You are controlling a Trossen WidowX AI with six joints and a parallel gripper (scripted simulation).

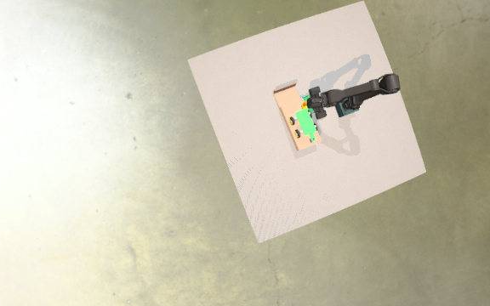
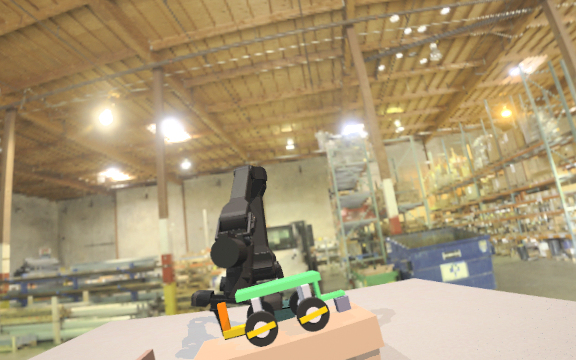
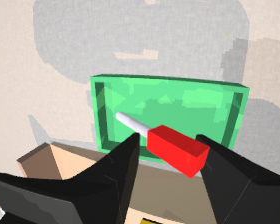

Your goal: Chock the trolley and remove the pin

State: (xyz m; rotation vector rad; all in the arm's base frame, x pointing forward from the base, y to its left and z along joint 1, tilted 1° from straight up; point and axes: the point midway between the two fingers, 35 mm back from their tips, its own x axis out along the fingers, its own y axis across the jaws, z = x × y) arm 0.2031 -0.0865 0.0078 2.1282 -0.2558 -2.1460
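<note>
My gripper tip is now 10 mm to the left of the stop pin. Also, from my gripper tip: peach ramp: 130 mm ahead, 90 mm to the left, 10 mm above; green tray: 40 mm below, 10 mm to the right.
</note>
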